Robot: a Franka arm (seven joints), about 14 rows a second.
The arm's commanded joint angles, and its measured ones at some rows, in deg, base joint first. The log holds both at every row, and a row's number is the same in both.
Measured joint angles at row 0:
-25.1, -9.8, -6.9, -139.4, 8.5, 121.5, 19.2
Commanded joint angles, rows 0 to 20:
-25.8, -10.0, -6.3, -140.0, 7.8, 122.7, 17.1
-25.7, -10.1, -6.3, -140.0, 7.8, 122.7, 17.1
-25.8, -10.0, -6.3, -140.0, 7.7, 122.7, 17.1
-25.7, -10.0, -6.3, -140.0, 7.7, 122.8, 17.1
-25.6, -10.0, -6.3, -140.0, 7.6, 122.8, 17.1
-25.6, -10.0, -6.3, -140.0, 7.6, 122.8, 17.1
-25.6, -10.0, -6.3, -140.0, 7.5, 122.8, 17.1
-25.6, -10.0, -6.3, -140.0, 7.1, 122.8, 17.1
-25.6, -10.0, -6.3, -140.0, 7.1, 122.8, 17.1
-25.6, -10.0, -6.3, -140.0, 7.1, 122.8, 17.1
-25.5, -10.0, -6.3, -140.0, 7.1, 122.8, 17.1
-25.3, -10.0, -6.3, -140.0, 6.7, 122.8, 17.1
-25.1, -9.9, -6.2, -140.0, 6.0, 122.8, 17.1
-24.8, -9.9, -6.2, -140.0, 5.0, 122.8, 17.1
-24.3, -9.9, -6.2, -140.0, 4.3, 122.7, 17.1
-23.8, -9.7, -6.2, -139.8, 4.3, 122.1, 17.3
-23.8, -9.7, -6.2, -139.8, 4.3, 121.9, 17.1
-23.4, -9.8, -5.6, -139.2, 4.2, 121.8, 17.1
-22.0, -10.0, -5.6, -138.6, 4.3, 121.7, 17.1
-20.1, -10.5, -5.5, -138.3, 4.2, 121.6, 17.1
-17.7, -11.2, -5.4, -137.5, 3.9, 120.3, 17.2
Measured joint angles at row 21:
-21.6, -9.7, -5.6, -138.7, 4.8, 121.6, 17.2
